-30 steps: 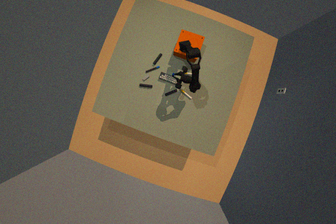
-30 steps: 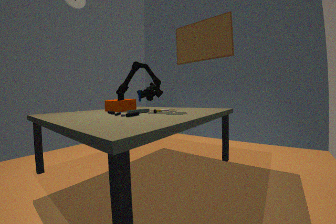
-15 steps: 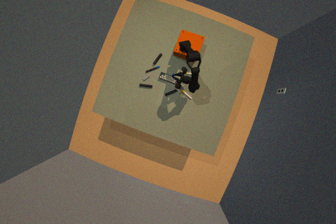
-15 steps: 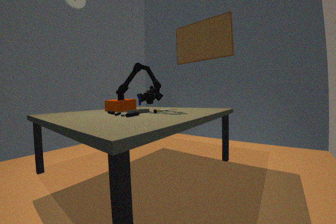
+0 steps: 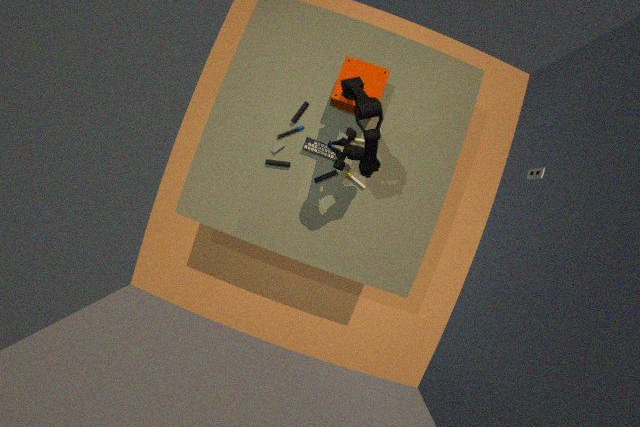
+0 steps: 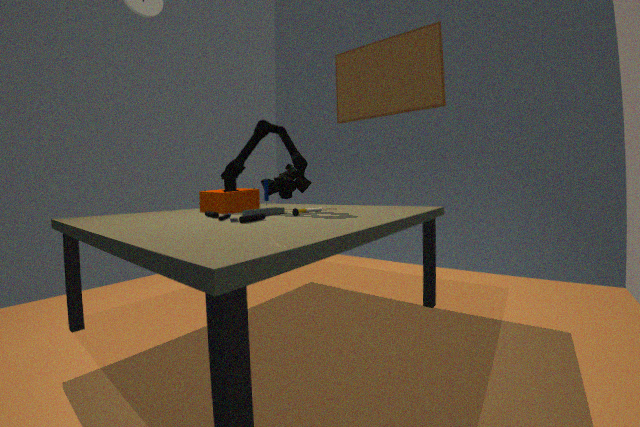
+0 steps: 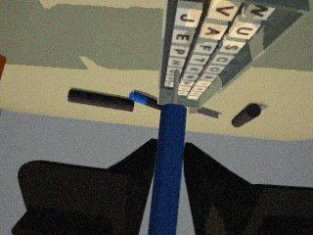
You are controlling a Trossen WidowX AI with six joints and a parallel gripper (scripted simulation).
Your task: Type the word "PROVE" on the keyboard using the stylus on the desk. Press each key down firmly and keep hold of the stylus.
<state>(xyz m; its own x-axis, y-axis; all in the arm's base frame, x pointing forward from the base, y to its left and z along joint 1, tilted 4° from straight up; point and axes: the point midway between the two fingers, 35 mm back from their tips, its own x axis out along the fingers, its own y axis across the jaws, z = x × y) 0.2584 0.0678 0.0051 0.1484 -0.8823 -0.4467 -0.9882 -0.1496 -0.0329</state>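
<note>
Right now the blue-capped black pen is 190 mm to the right of my gripper tip and 80 mm below it. From my gripper tip the other things lie so: blue stylus 10 mm below; then grey stylus tip 50 mm below; then grey block 120 mm ahead, 220 mm to the right, 80 mm below.
</note>
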